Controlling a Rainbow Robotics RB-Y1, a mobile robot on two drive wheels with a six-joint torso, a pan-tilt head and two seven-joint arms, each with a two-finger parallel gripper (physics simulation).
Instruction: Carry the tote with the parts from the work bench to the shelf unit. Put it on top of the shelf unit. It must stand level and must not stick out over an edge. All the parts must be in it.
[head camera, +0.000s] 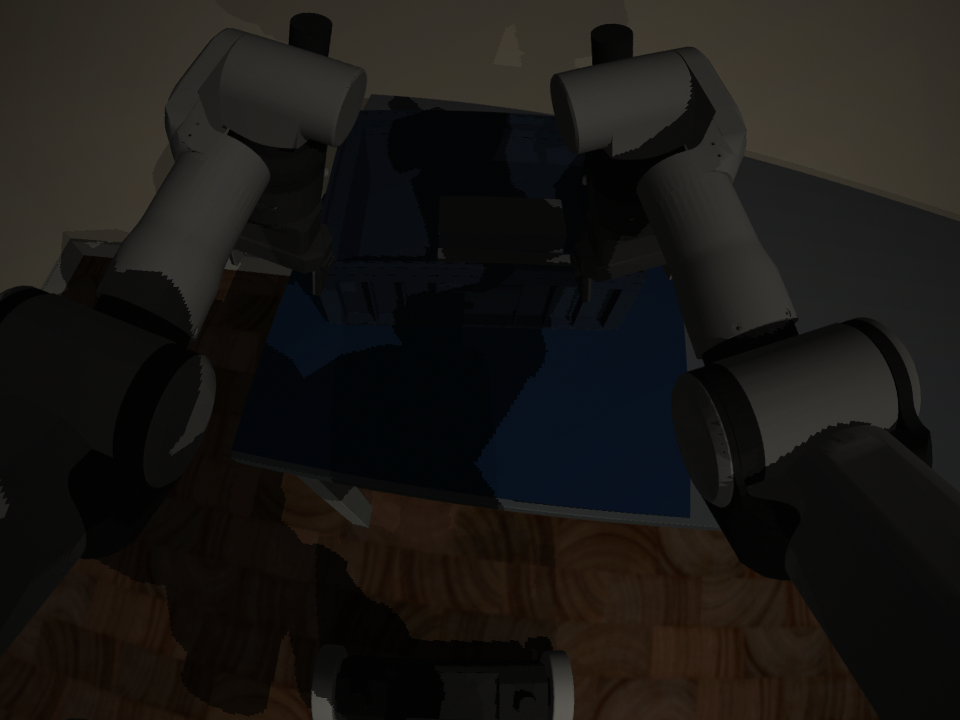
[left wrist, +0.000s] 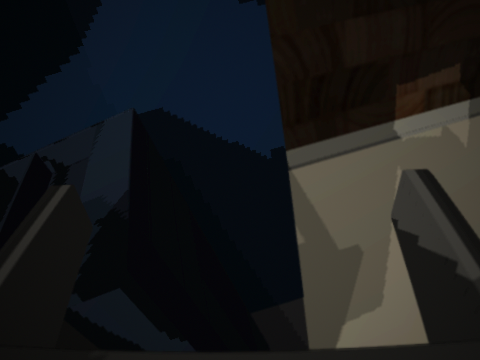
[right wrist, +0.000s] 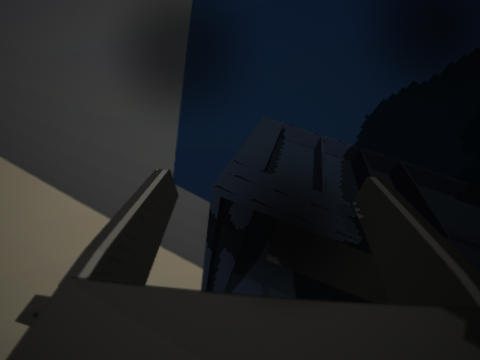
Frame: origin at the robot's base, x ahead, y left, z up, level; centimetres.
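Seen in the pictures: left gripper, fingertip midpoint: (head camera: 277, 274) (left wrist: 235, 200); right gripper, fingertip midpoint: (head camera: 627, 284) (right wrist: 264, 186); robot's base, origin of the base link: (head camera: 443, 685).
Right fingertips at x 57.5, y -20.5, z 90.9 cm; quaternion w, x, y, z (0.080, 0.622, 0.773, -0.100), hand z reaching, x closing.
Observation:
Pixels of each thing's top centre, then the offset from my right fingertips to it. "spot": a spot on its surface instead. Level surfaces: height alone.
- dark blue-grey ribbed tote, middle of its top: (head camera: 480, 178) dx +15.7, dy +17.5, dz +0.3 cm
- blue surface, its level: dz -14.4 cm
- brown-grey block, middle of its top: (head camera: 502, 214) (right wrist: 333, 272) dx +17.6, dy +13.8, dz -8.6 cm
- pale leg, surface spot: (head camera: 341, 499) spot: dx -16.2, dy +41.4, dz -52.8 cm
- wooden floor, its level: dz -90.8 cm
A dark blue-grey ribbed tote (head camera: 465, 306) (left wrist: 112, 160) (right wrist: 300, 157) stands on a blue surface (head camera: 589, 418) (left wrist: 225, 75) (right wrist: 280, 60). A brown-grey block (head camera: 500, 228) (right wrist: 325, 260) shows inside it; deep shadow hides the other contents. My left gripper (head camera: 316, 280) (left wrist: 235, 200) is open and empty at the tote's left end; the tote's corner shows between its fingers in the left wrist view. My right gripper (head camera: 585, 288) (right wrist: 264, 186) is open and empty near the tote's right end, with the tote's corner behind the gap between its fingers. The shelf unit cannot be made out.
A grey surface (head camera: 837, 255) (right wrist: 90, 65) lies at the right of the head view. A pale leg (head camera: 341, 499) shows under the near edge of the blue surface, above the wooden floor (head camera: 620, 589). A pale object (head camera: 93, 241) stands at the far left. The picture is very dark.

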